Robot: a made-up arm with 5 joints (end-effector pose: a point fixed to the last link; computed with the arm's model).
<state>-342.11 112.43 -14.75 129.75 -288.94</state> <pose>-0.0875 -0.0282 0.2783 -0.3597 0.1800 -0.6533 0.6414</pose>
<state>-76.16 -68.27 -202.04 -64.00 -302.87</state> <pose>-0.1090 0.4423 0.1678 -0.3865 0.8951 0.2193 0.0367</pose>
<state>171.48 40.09 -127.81 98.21 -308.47</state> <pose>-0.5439 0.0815 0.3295 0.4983 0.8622 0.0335 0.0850</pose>
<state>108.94 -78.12 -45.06 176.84 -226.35</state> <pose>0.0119 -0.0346 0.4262 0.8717 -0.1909 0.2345 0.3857</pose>
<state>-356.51 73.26 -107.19 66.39 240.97</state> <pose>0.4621 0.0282 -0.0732 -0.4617 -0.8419 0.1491 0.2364</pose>
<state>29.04 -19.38 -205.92 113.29 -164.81</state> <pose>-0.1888 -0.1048 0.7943 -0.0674 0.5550 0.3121 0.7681</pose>
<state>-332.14 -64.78 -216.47 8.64 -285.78</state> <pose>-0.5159 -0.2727 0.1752 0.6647 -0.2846 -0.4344 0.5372</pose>
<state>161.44 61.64 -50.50 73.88 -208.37</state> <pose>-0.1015 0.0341 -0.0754 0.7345 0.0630 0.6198 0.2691</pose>
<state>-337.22 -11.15 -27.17 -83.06 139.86</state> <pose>0.2701 0.1134 0.4521 -0.2555 0.4176 -0.1316 0.8620</pose>
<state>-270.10 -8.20 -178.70 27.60 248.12</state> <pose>-0.0002 -0.1411 0.9376 -0.0339 0.1764 0.9657 0.1875</pose>
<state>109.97 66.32 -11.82 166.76 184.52</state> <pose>-0.0080 0.0219 0.2515 -0.2804 0.2134 0.7871 0.5064</pose>
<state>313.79 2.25 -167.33 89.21 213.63</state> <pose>0.1431 -0.1493 0.8627 0.5061 0.6049 -0.0674 0.6111</pose>
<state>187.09 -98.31 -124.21 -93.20 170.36</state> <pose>0.4909 0.0611 0.2985 0.9164 0.1348 0.3768 0.0084</pose>
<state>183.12 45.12 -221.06 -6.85 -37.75</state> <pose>-0.0357 -0.0019 0.8223 -0.0085 0.0228 -0.2975 0.9544</pose>
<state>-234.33 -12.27 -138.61 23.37 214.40</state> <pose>-0.0699 0.0973 0.9454 -0.3161 0.3092 0.8834 0.1552</pose>
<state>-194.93 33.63 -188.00 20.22 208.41</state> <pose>-0.2387 0.0637 0.8898 0.3620 -0.1438 -0.9147 0.1081</pose>
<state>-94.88 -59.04 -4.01 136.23 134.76</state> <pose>-0.0033 -0.0385 0.2161 -0.3370 -0.7288 -0.5603 0.2033</pose>
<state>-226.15 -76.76 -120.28 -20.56 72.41</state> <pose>0.3548 -0.3694 0.6691 0.2770 0.1646 0.2150 0.9219</pose>
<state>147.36 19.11 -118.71 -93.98 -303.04</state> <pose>-0.2288 0.1465 0.6825 0.0833 0.0839 0.2092 0.9707</pose>
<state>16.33 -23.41 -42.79 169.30 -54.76</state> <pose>0.1039 0.0305 0.3654 -0.5060 -0.3615 0.7395 0.2577</pose>
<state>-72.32 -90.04 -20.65 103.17 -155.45</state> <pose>0.0452 -0.1417 0.3717 0.7466 0.6620 -0.0266 0.0600</pose>
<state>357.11 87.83 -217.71 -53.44 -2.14</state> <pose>0.3039 -0.0153 0.6020 -0.0290 0.0002 0.9986 0.0439</pose>
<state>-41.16 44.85 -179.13 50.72 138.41</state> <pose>0.3673 -0.3211 0.7404 -0.0028 0.7457 -0.4404 0.5000</pose>
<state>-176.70 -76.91 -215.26 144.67 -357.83</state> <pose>0.4726 0.0273 0.3442 0.0028 -0.2798 0.0458 0.9590</pose>
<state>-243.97 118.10 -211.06 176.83 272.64</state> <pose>-0.1570 0.3214 0.1037 -0.1508 0.7285 -0.6475 0.1655</pose>
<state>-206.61 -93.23 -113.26 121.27 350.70</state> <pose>0.2548 -0.1277 0.6261 -0.1108 -0.7276 -0.2087 0.6440</pose>
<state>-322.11 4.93 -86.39 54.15 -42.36</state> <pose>0.4035 0.3140 0.4450 0.7430 0.6262 0.2359 0.0092</pose>
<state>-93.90 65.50 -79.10 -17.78 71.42</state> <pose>-0.0342 -0.5023 -0.0056 0.1230 -0.9548 0.2652 0.0527</pose>
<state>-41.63 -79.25 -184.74 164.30 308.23</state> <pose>-0.3051 0.2712 0.4352 0.6423 0.0570 0.5242 0.5562</pose>
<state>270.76 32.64 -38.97 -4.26 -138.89</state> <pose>0.0050 -0.3739 0.0402 0.9037 0.4181 -0.0376 0.0843</pose>
